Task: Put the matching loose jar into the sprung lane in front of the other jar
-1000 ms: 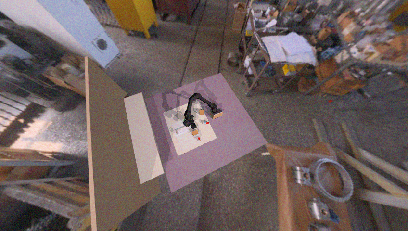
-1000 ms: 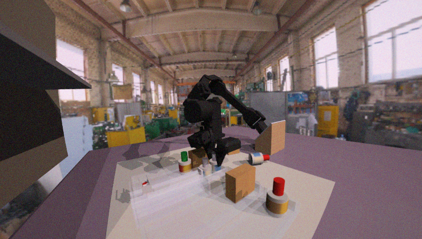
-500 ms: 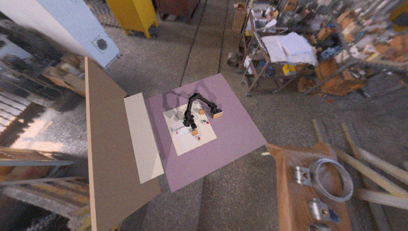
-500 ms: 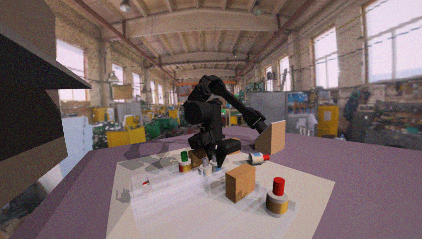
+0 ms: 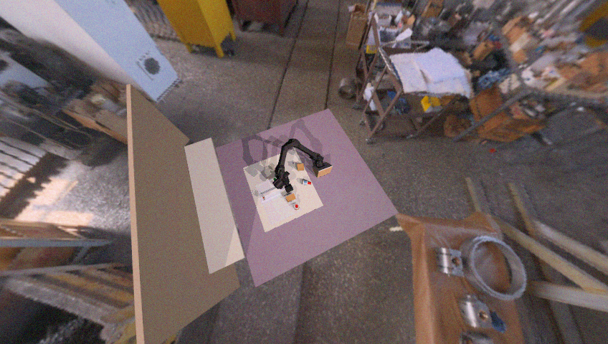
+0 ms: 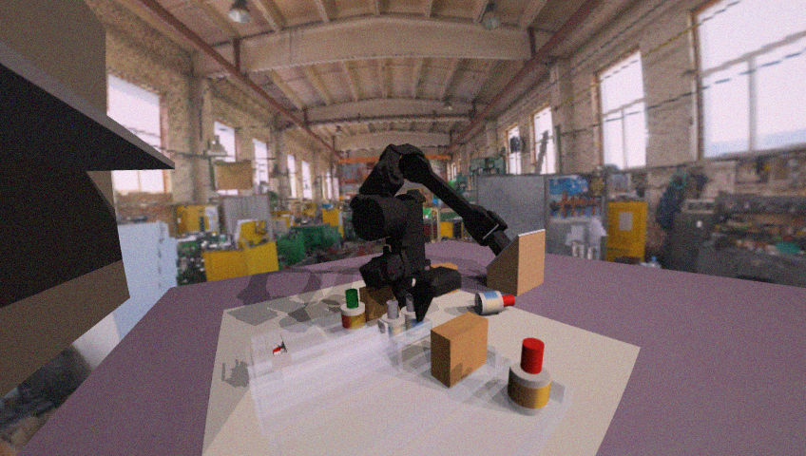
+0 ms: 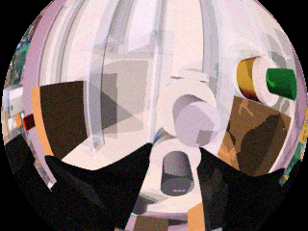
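Now: gripper tip 140 mm short of the clear sprung lane, 20 mm to the right of it and 10 mm above it. From my gripper tip the other things lie so: red mark 230 mm ahead, 40 mm above, 20 mm to the left.
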